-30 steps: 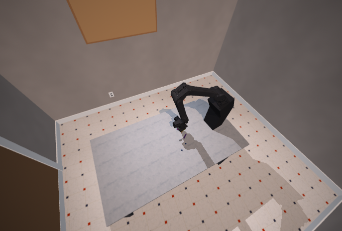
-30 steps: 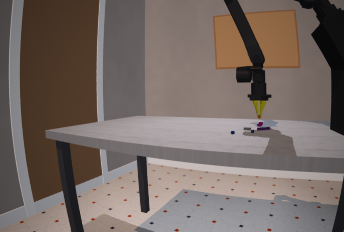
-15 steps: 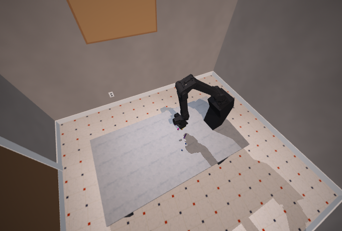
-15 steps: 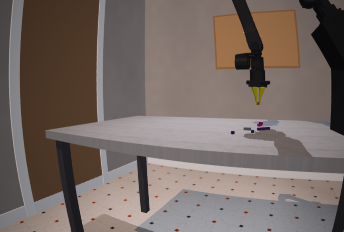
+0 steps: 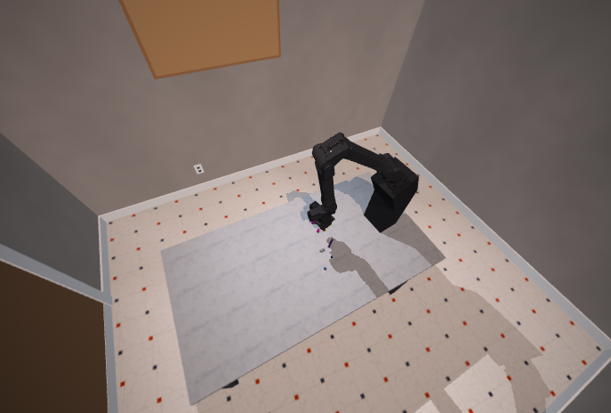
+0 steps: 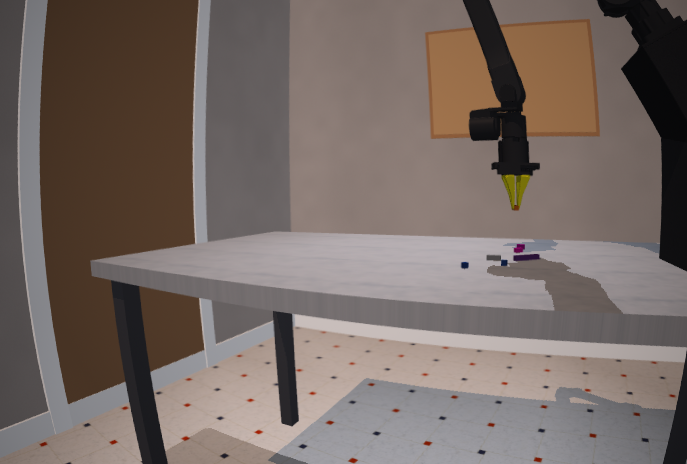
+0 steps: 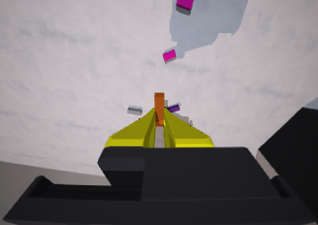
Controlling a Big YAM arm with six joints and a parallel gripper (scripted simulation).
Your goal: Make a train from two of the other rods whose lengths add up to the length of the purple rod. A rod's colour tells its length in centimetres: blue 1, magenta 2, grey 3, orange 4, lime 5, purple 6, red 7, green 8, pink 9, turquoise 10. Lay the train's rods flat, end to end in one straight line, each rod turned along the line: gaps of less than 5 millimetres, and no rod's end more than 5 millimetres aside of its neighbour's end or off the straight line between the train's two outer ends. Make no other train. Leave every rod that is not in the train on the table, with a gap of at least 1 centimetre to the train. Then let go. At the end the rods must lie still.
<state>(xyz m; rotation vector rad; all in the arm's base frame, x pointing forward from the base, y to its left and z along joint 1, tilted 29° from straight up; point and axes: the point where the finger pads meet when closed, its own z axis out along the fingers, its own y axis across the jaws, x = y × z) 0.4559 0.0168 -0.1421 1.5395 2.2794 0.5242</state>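
The purple rod lies 4 cm behind my hand, 6 cm to the left of it and 10 cm below it. Also, from my hand: orange rod 1 cm below; grey rod 2 cm ahead, 8 cm to the left, 10 cm below.
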